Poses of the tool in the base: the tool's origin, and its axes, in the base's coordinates. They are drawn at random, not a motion.
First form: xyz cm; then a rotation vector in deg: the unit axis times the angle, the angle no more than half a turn.
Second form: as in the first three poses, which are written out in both.
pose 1, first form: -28.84, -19.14, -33.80, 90.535, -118.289, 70.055
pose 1, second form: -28.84, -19.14, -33.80, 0.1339, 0.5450, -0.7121, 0.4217
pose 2, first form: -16.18, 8.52, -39.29, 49.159, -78.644, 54.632
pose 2, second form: -16.18, 8.52, -39.29, 0.5903, 0.3686, -0.5897, 0.4097
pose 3, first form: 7.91, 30.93, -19.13, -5.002, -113.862, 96.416
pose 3, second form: 7.91, 30.93, -19.13, 0.2649, -0.0323, -0.7355, 0.6228
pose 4, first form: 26.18, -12.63, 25.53, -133.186, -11.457, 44.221
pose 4, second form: 26.18, -12.63, 25.53, 0.3354, -0.8911, -0.0767, 0.2959
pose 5, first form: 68.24, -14.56, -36.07, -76.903, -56.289, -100.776
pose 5, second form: 68.24, -14.56, -36.07, 0.3526, -0.5188, -0.3798, -0.6799
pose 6, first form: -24.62, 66.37, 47.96, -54.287, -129.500, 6.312
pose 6, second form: -24.62, 66.37, 47.96, 0.3374, -0.3636, -0.8673, 0.0423
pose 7, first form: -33.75, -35.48, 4.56, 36.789, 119.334, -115.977
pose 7, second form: -33.75, -35.48, 4.56, 0.0835, 0.2151, 0.6978, -0.6781
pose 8, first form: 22.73, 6.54, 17.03, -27.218, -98.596, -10.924
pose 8, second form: 22.73, 6.54, 17.03, 0.6234, -0.2069, -0.7494, -0.0830
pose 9, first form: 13.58, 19.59, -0.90, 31.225, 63.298, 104.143
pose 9, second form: 13.58, 19.59, -0.90, 0.4555, 0.2210, 0.4479, 0.7369
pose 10, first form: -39.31, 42.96, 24.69, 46.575, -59.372, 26.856
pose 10, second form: -39.31, 42.96, 24.69, 0.7655, 0.3741, -0.4769, 0.2157
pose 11, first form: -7.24, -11.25, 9.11, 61.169, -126.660, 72.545
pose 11, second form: -7.24, -11.25, 9.11, 0.1886, 0.3796, -0.7860, 0.4502
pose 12, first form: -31.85, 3.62, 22.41, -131.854, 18.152, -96.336
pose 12, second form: -31.85, 3.62, 22.41, 0.1366, -0.7950, 0.1094, -0.5808
